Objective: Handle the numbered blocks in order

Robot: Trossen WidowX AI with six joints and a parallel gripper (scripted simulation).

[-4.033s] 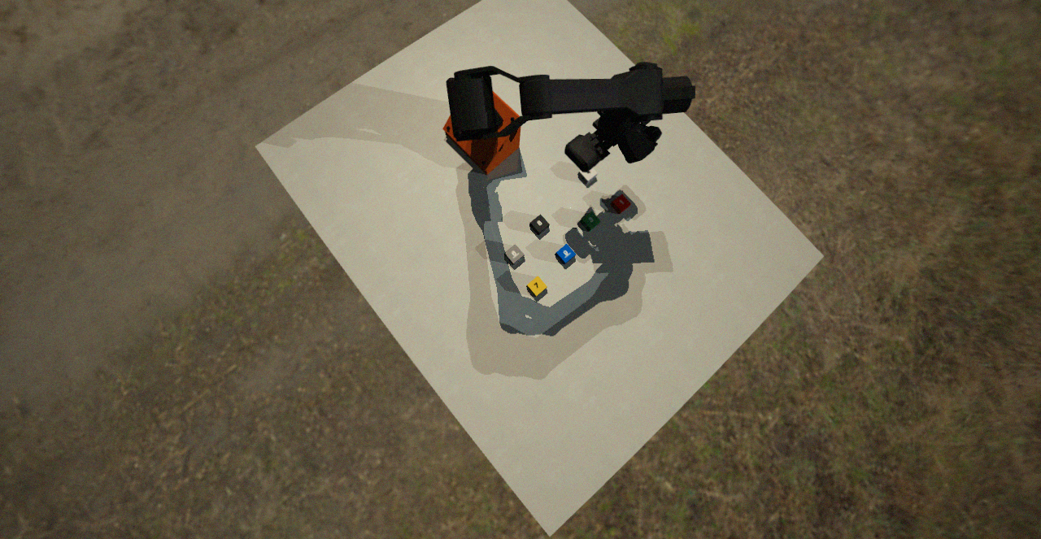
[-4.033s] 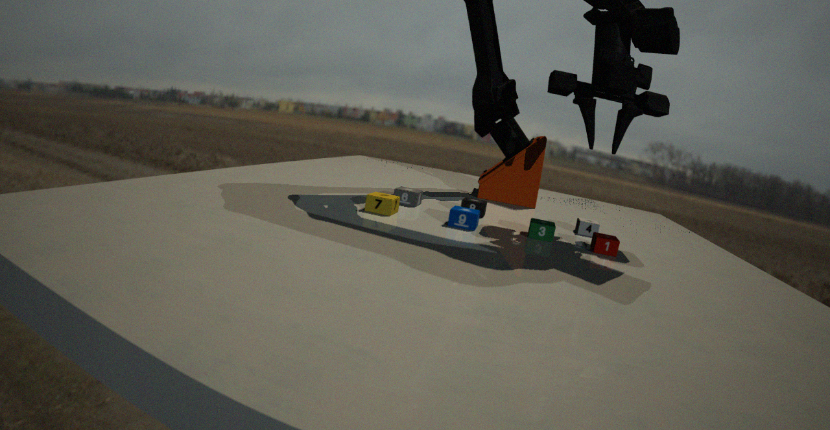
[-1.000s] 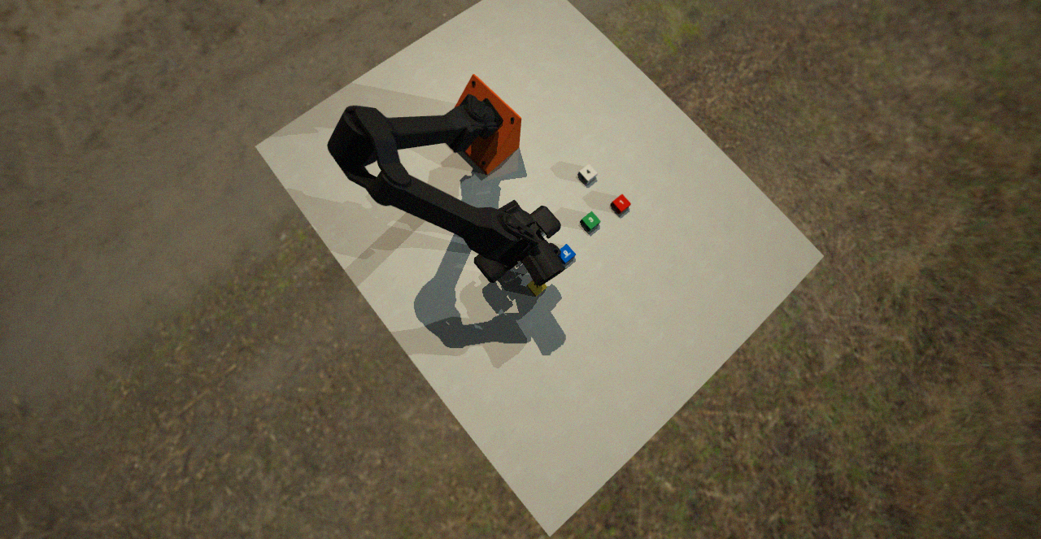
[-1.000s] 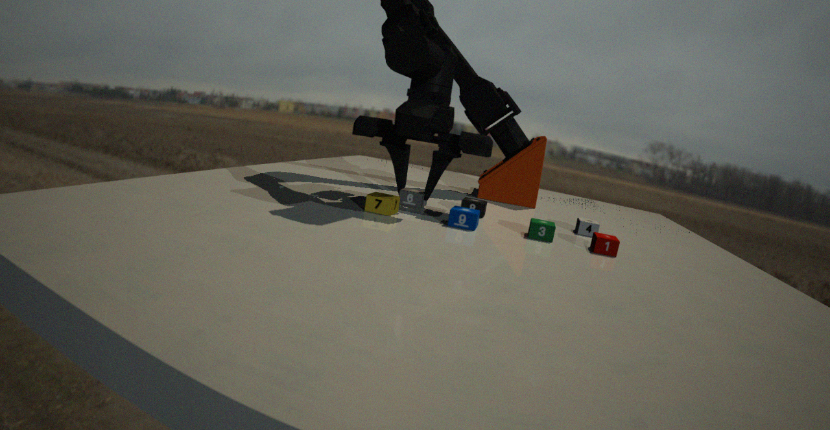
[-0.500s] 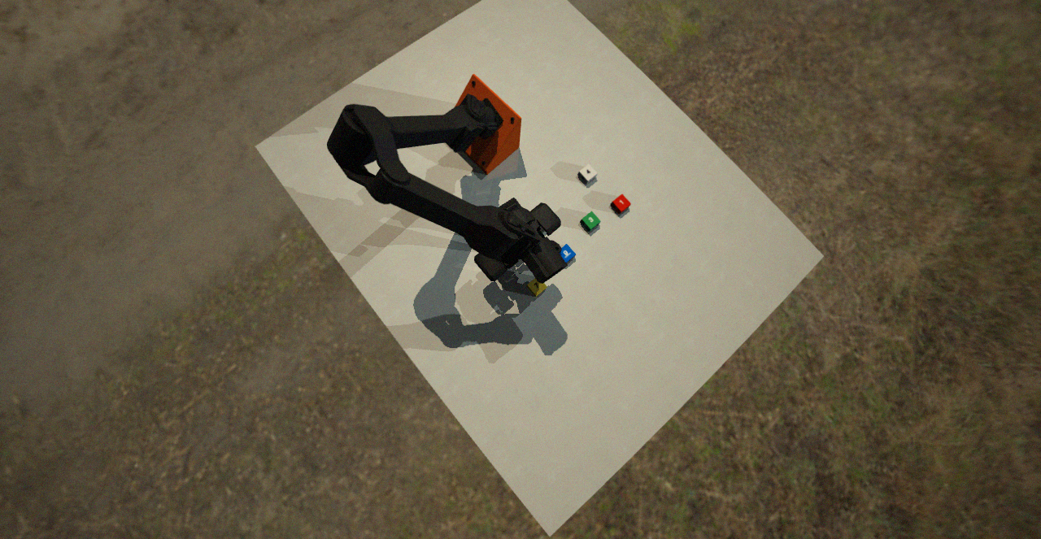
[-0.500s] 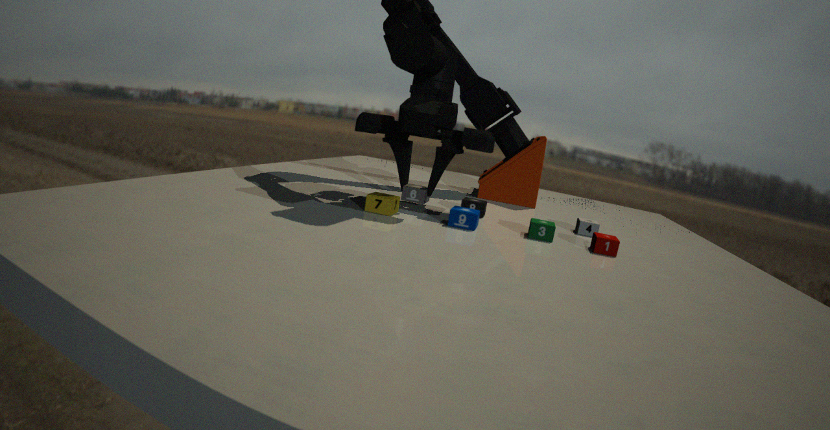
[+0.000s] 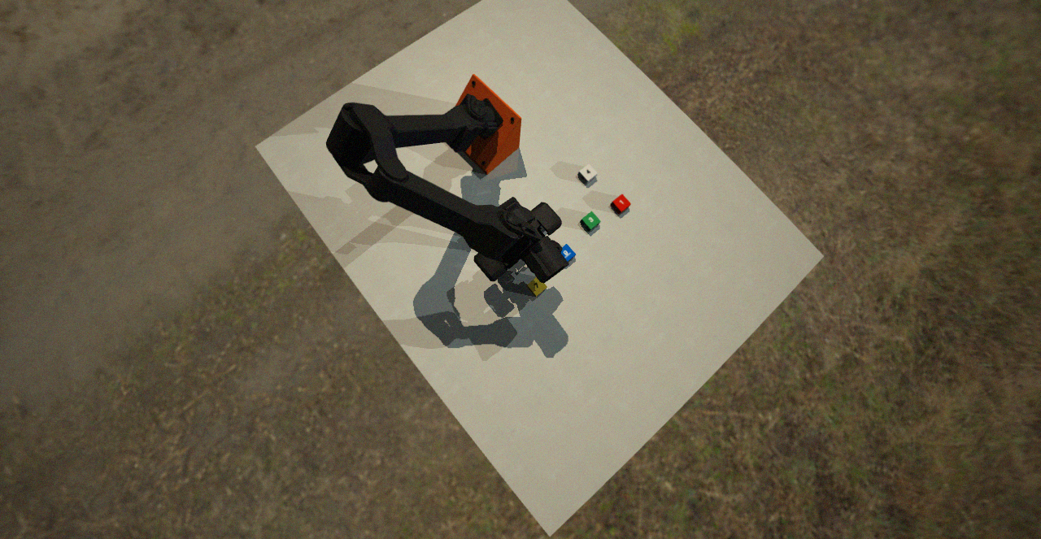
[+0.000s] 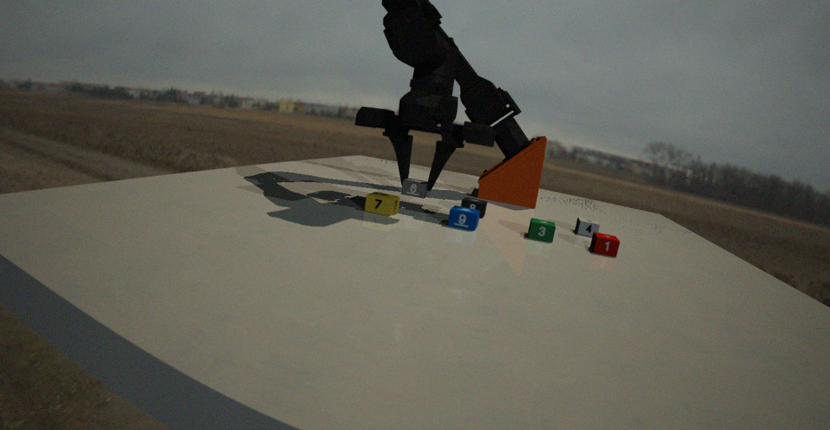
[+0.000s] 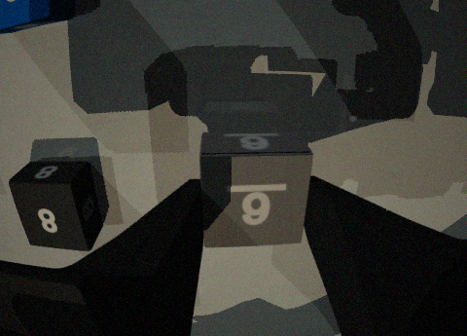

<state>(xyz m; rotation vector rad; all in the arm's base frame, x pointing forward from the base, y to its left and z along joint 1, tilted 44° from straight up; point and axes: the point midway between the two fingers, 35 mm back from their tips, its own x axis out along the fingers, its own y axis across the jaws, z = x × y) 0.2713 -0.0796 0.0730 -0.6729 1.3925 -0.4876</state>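
Now: gripper tip 90 mm short of the yellow block, 10 mm to the left of it and 10 mm above it. From my gripper tip the other things lie so: grey block 6 (right at my gripper tip); black block marked 8 (20 mm behind, 80 mm to the left, 10 mm below); blue block 9 (70 mm ahead, 90 mm to the left, 10 mm below).
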